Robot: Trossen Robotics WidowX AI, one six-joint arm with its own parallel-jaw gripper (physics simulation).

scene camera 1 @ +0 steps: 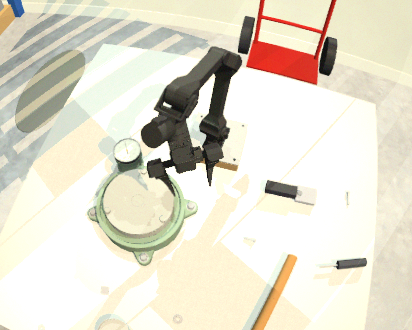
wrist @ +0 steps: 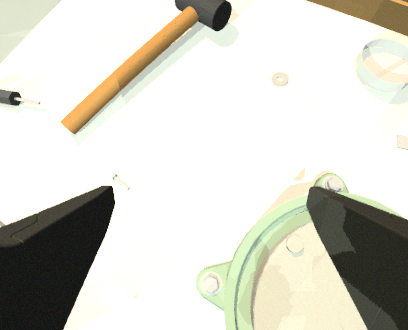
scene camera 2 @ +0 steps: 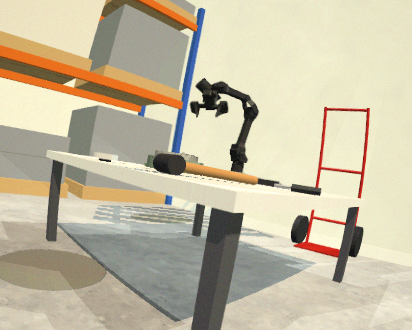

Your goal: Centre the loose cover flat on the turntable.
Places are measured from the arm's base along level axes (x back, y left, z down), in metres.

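Pixels of known places: gripper, fingertip midpoint: (scene camera 1: 192, 191) (wrist: 212, 195) (scene camera 2: 206, 116); arm's base, origin of the base link: (scene camera 2: 236, 172).
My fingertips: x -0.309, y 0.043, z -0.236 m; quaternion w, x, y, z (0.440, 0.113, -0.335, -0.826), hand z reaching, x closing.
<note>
Ahead of a thing's pixels: the offset from my fingertips to its middle. "*": to the spot under its first point.
A pale round cover @(dz +0.203, dx -0.006, dy -0.179 m) (scene camera 1: 137, 205) (wrist: 285, 305) with small round knobs lies inside the rim of the green round turntable (scene camera 1: 145, 245) (wrist: 239, 272), whose lugs carry bolts. In scene camera 1 the cover looks roughly flat and slightly toward the rim's upper left; its exact centring and any small tilt cannot be told. In scene camera 2 both are largely hidden behind the mallet head. My gripper (scene camera 1: 192, 188) (scene camera 2: 206, 116) (wrist: 212, 195) is open and empty, raised above the table. In the wrist view its right finger overlaps the turntable and hides part of the cover.
A dial gauge @(* dz +0.175, dx +0.134, dy -0.283 m) (scene camera 1: 127, 151) stands behind the turntable. A scraper @(dz +0.262, dx +0.242, dy +0.266 m) (scene camera 1: 282, 189), a screwdriver @(dz +0.263, dx +0.045, dy +0.518 m) (scene camera 1: 351, 263) (wrist: 9, 97) and a mallet @(dz +0.252, dx -0.185, dy +0.312 m) (scene camera 1: 275, 295) (scene camera 2: 220, 172) (wrist: 135, 65) lie on the table (scene camera 2: 130, 173). A washer @(dz +0.276, dx -0.297, dy +0.069 m) (scene camera 1: 177, 318) (wrist: 280, 79) and a small screw @(dz +0.273, dx +0.032, dy +0.184 m) (scene camera 1: 249, 239) (wrist: 121, 182) lie nearby.
</note>
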